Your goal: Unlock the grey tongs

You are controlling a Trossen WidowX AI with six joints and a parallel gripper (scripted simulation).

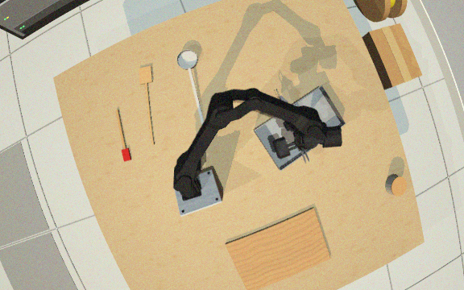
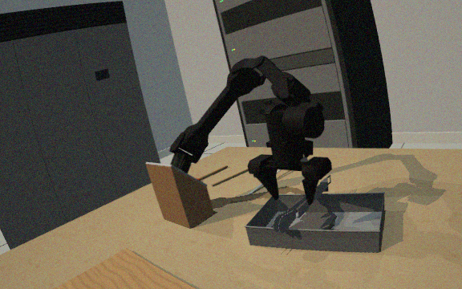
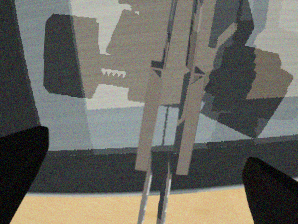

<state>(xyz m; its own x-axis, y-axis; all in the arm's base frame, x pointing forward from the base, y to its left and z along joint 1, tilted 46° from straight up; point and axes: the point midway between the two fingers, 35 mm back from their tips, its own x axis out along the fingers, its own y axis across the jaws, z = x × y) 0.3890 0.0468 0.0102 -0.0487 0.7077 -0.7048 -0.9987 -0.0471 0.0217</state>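
My gripper tip is 6 cm above the grey roasting tin, 4 cm to the right of it and 4 cm short of it. From my gripper tip the other things lie so: cork-lidded jar 37 cm ahead, 32 cm to the right, 6 cm below; then wooden board 39 cm to the right, 17 cm behind, 8 cm below; then red-tipped stick 60 cm behind, 20 cm to the left, 9 cm below.
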